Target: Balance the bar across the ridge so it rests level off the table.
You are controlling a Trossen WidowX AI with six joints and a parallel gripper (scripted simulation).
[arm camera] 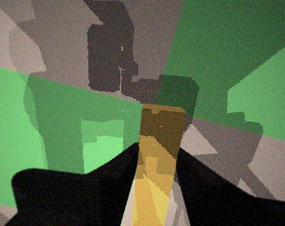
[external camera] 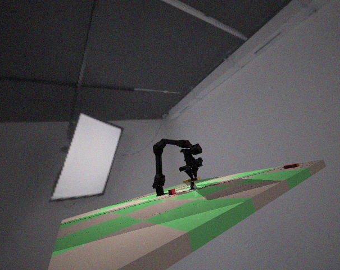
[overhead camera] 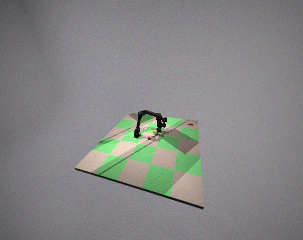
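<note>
Now: gripper tip 30 mm past the yellow bar. The rest, counted from my gripper tip: flat red block (430 mm ahead, 380 mm to the left, 50 mm below); then red cube (120 mm behind, 130 mm to the right, 40 mm below).
</note>
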